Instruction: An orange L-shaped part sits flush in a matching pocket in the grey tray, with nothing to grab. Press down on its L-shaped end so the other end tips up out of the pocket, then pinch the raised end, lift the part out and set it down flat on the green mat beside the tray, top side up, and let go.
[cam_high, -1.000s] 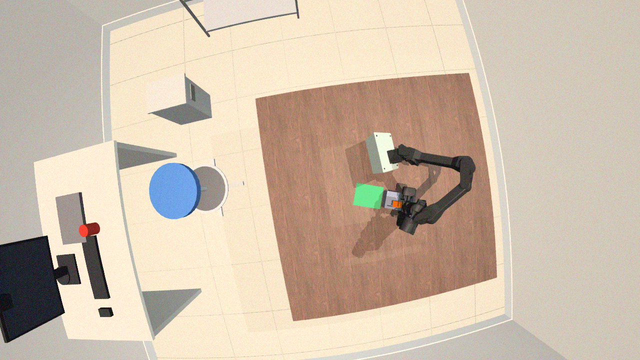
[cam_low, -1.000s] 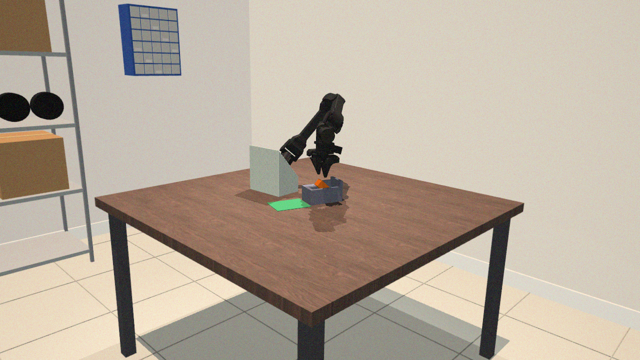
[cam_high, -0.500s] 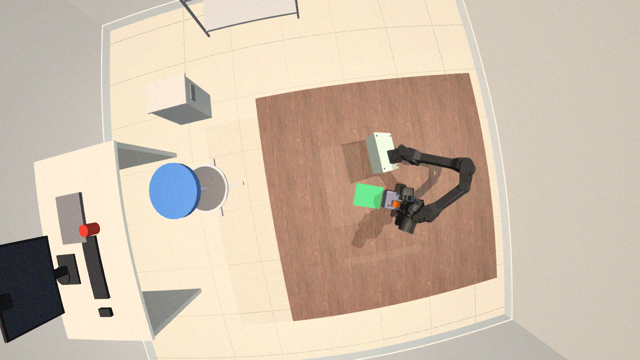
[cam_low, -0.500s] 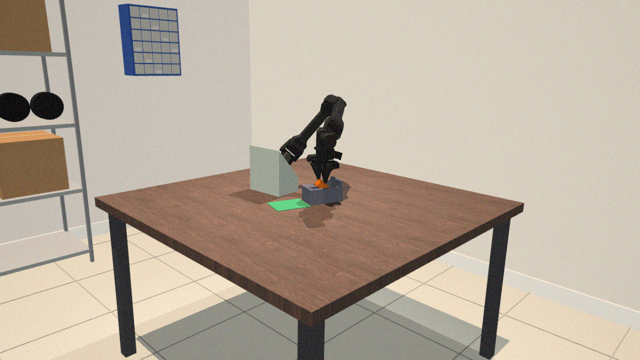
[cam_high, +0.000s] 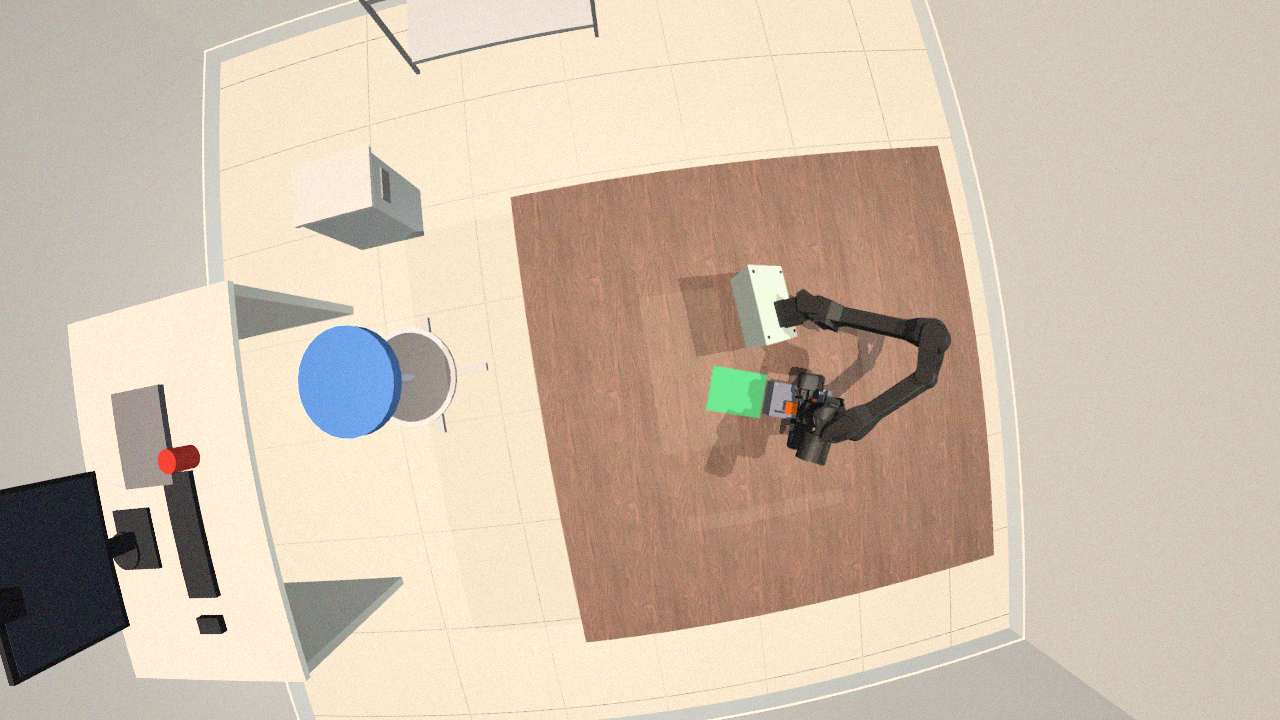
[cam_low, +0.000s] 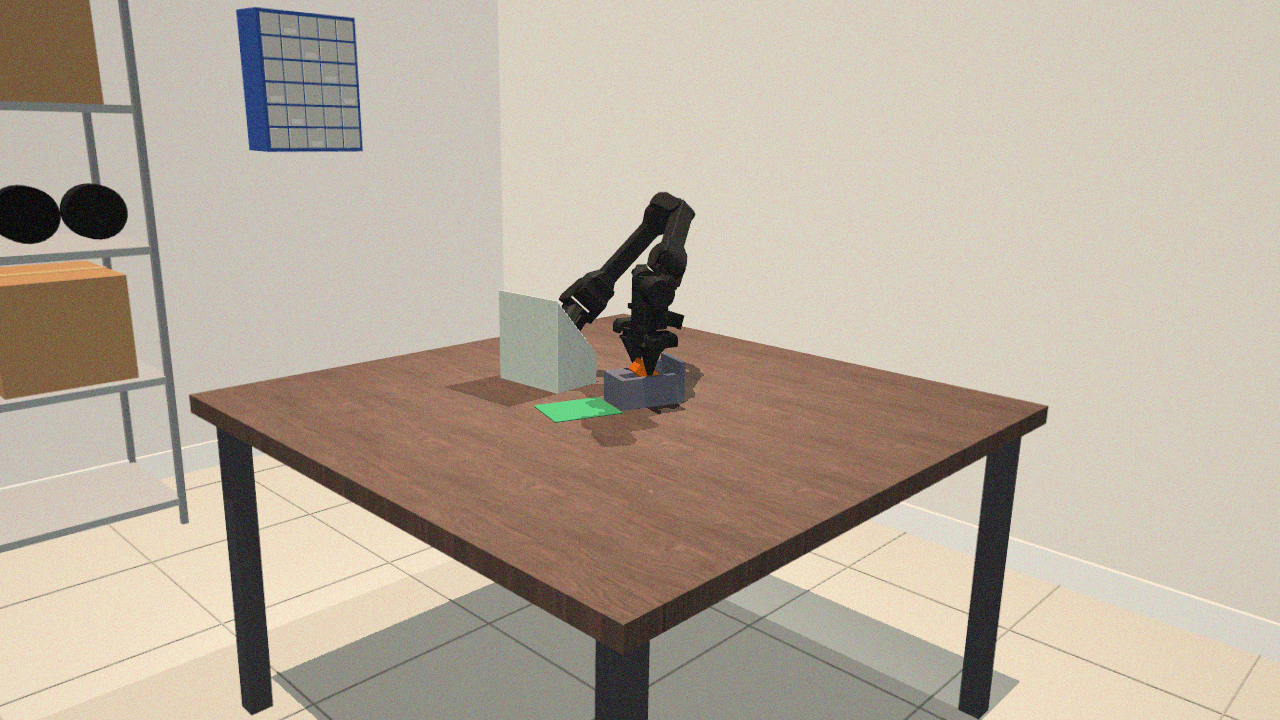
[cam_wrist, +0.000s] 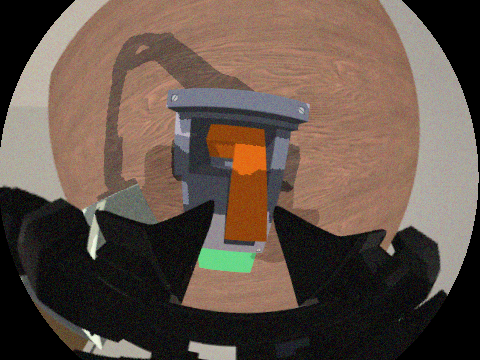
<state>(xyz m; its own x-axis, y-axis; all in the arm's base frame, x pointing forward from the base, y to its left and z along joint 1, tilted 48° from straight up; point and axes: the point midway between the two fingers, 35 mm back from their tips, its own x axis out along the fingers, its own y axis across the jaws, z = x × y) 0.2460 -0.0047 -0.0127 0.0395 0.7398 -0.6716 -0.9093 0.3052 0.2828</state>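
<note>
My gripper tip is now 7 cm past the green mat, 13 cm to the left of it and 8 cm above it. From my gripper tip the other things lie so: orange L-shaped part (4 cm to the left, 3 cm below).
</note>
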